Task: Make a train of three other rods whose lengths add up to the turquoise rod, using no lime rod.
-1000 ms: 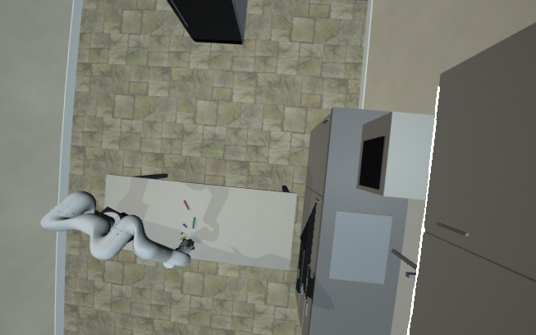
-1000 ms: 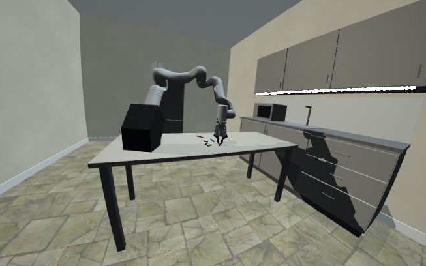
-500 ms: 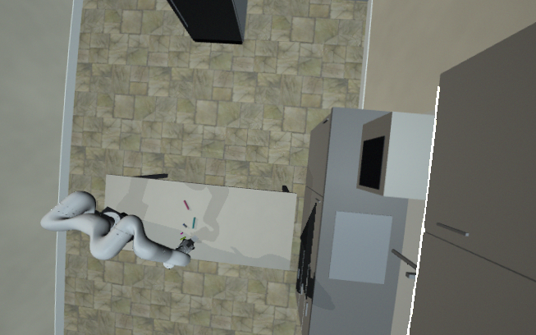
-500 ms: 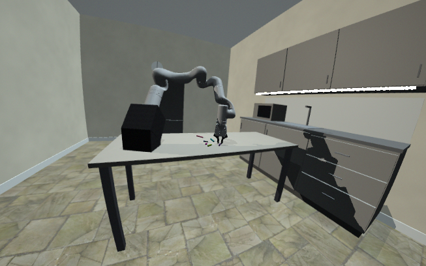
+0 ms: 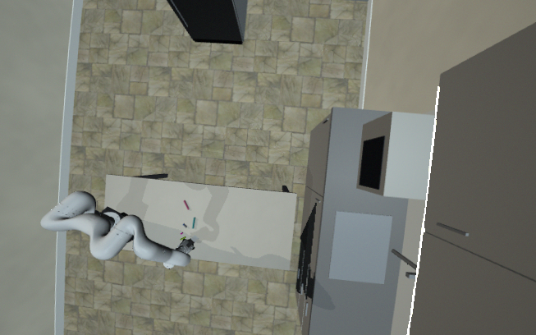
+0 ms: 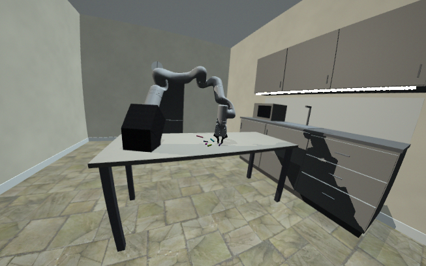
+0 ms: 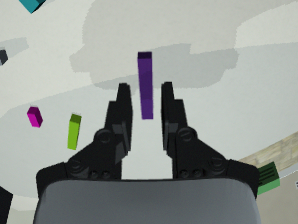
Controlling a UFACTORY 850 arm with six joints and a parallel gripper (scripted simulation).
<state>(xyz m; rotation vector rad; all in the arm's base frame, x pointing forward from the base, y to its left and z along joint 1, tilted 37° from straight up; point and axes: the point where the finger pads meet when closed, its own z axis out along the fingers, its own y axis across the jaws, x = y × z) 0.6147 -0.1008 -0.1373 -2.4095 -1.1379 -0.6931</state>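
My hand is 30 mm above the purple rod. The rest, counted from my hand: lime rod (100 mm behind, 30 mm below); grey rod (110 mm to the left, 80 mm behind, 30 mm below); magenta rod (110 mm behind, 40 mm to the left, 30 mm below).
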